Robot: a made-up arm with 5 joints. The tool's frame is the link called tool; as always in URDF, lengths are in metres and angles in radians. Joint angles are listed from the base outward. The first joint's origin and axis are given. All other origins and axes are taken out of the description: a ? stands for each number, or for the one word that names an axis. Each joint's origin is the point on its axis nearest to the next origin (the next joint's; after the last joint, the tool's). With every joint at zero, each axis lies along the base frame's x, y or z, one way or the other. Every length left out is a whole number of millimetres.
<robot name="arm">
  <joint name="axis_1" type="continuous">
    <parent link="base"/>
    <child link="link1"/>
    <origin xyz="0 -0.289 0.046" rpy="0 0 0"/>
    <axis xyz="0 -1 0"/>
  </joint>
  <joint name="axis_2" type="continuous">
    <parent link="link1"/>
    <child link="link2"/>
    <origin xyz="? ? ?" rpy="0 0 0"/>
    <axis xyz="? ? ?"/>
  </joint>
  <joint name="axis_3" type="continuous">
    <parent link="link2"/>
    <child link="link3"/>
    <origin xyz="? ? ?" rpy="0 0 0"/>
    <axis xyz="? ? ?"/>
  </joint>
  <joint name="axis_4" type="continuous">
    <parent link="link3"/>
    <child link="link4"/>
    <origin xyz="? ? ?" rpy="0 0 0"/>
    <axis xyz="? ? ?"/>
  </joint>
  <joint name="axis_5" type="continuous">
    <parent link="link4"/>
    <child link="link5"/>
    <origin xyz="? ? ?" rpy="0 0 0"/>
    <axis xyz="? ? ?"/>
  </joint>
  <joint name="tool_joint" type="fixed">
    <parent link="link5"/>
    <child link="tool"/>
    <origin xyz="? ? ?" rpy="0 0 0"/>
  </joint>
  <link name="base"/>
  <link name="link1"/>
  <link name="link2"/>
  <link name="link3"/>
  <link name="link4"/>
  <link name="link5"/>
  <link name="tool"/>
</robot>
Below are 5 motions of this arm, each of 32 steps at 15 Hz.
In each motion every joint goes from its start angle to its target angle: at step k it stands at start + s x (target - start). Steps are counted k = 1, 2, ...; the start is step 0. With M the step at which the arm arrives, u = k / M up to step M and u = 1 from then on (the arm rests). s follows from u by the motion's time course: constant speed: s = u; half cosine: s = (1 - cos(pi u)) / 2; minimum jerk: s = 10 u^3 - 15 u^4 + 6 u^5.
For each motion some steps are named. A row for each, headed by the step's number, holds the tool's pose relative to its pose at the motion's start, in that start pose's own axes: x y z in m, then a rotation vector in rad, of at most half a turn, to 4 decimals.
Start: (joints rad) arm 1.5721 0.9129 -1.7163 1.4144 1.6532
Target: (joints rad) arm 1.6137 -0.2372 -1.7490 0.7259 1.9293
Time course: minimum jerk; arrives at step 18
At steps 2, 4, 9, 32:
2: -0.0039 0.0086 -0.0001 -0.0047 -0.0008 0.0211
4: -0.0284 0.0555 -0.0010 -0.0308 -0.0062 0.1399
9: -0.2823 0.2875 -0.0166 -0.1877 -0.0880 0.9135
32: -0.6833 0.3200 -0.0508 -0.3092 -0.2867 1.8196

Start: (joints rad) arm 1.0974 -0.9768 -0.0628 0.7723 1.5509
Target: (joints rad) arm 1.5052 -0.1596 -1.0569 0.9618 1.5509
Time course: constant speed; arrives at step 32
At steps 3, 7, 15, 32:
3: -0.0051 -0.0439 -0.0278 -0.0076 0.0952 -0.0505
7: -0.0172 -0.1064 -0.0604 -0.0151 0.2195 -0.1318
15: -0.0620 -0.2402 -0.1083 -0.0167 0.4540 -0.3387
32: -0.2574 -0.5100 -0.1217 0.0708 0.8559 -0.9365

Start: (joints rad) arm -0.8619 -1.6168 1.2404 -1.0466 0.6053
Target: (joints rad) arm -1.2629 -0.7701 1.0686 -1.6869 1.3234
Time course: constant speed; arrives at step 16
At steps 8, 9, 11, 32:
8: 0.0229 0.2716 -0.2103 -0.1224 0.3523 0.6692
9: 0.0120 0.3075 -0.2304 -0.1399 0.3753 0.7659
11: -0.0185 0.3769 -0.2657 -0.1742 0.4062 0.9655
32: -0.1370 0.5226 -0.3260 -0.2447 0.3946 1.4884

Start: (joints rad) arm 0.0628 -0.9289 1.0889 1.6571 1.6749
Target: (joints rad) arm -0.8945 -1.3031 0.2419 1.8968 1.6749
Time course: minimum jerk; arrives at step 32
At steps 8, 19, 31, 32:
8: -0.0149 0.0128 0.0238 0.0526 0.1763 -0.0110
19: -0.0997 0.0598 0.1740 0.2220 1.1785 0.0291
31: -0.1397 0.0643 0.2879 0.2266 1.7644 0.1430
32: -0.1398 0.0643 0.2880 0.2265 1.7649 0.1431

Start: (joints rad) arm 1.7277 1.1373 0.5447 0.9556 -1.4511
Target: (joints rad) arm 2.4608 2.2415 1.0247 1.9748 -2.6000
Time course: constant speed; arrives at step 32
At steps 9, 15, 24, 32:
9: -0.1993 0.0573 0.0844 0.0968 -0.1810 0.1609
15: -0.3337 0.0984 0.0889 0.1688 -0.2405 0.2430
24: -0.5099 0.1633 0.0270 0.3189 -0.2690 0.3137
32: -0.6225 0.2242 -0.0805 0.5211 -0.2662 0.3337

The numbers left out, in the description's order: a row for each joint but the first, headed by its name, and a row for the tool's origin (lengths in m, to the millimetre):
axis_2: xyz -0.007 0 0.175, axis 0 0 -1
axis_3: xyz 0.32 -0.378 0, axis -1 0 0
axis_4: xyz 0 -0.039 0.007, axis 0 -1 0
axis_5: xyz 0.119 0 -0.034, axis -1 0 0
tool: xyz 0 -0.014 0.096

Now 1 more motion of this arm.
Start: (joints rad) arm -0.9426 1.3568 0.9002 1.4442 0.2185
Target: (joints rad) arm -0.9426 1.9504 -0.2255 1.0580 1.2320
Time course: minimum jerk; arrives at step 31
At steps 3, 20, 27, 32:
3: -0.0012 -0.0013 0.0005 -0.0097 0.0085 -0.0074
20: -0.1265 -0.1323 0.0711 -0.8668 0.9537 -0.5067
27: -0.1706 -0.1687 0.1089 -1.0534 1.2721 -0.5932
32: -0.1741 -0.1713 0.1123 -1.0657 1.2972 -0.5991

